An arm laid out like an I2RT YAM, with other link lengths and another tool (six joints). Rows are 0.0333 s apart.
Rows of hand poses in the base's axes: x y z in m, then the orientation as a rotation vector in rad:
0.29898 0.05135 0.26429 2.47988 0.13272 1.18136
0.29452 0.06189 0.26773 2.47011 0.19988 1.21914
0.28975 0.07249 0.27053 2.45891 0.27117 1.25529
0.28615 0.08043 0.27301 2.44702 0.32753 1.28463
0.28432 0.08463 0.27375 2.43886 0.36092 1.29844
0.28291 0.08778 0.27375 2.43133 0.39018 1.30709
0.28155 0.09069 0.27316 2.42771 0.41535 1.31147
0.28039 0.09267 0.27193 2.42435 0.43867 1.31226
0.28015 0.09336 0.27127 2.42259 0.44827 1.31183
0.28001 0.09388 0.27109 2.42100 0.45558 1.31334
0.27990 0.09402 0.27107 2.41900 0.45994 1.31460
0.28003 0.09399 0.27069 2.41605 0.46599 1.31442
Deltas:
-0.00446 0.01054 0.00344 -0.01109 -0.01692 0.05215
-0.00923 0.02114 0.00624 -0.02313 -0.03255 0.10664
-0.01283 0.02908 0.00872 -0.03350 -0.04627 0.14952
-0.01466 0.03328 0.00946 -0.04145 -0.05258 0.17378
-0.01607 0.03643 0.00946 -0.04980 -0.05615 0.19405
-0.01743 0.03934 0.00887 -0.05564 -0.05638 0.21141
-0.01859 0.04132 0.00764 -0.06222 -0.05463 0.22660
-0.01883 0.04201 0.00698 -0.06551 -0.05358 0.23258
-0.01897 0.04253 0.00680 -0.06745 -0.05397 0.23760
-0.01908 0.04267 0.00678 -0.06933 -0.05478 0.24045
-0.01895 0.04264 0.00640 -0.07288 -0.05481 0.24382

